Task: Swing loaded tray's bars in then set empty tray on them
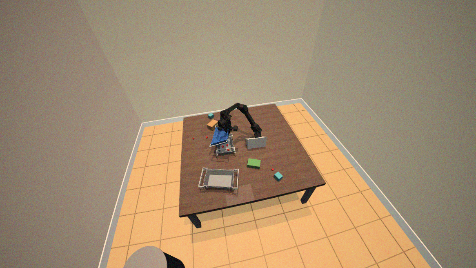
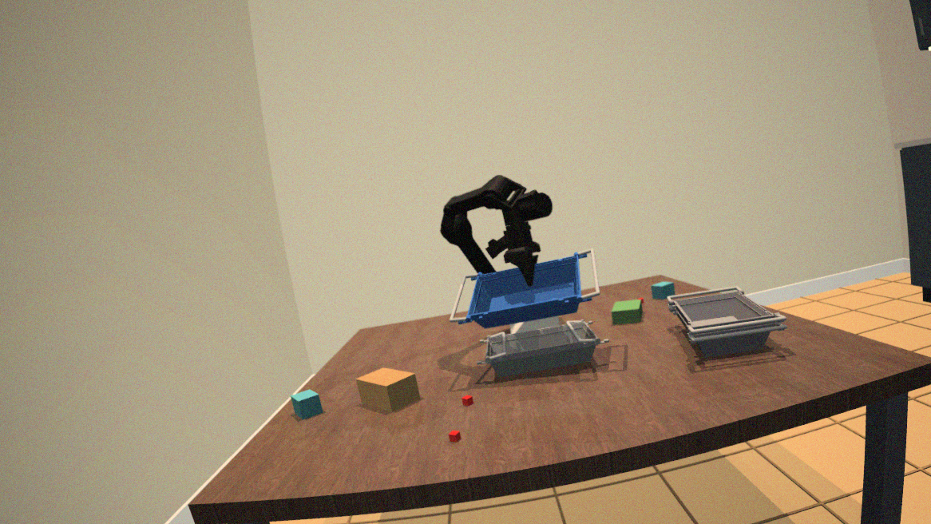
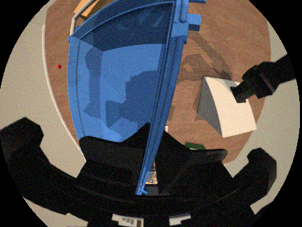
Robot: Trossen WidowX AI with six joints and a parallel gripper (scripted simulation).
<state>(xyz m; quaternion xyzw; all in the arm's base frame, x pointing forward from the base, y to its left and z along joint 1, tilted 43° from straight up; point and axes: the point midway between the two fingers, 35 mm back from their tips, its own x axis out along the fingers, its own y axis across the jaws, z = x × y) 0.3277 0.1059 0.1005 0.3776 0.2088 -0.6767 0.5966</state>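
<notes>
The blue tray lies 7 cm ahead of my gripper tip, 2 cm to the right of it and 1 cm above it. The rest, counted from my gripper tip: orange block 37 cm to the right, 15 cm below, 15 cm ahead; then green block 29 cm to the left, 20 cm behind, 16 cm below.
</notes>
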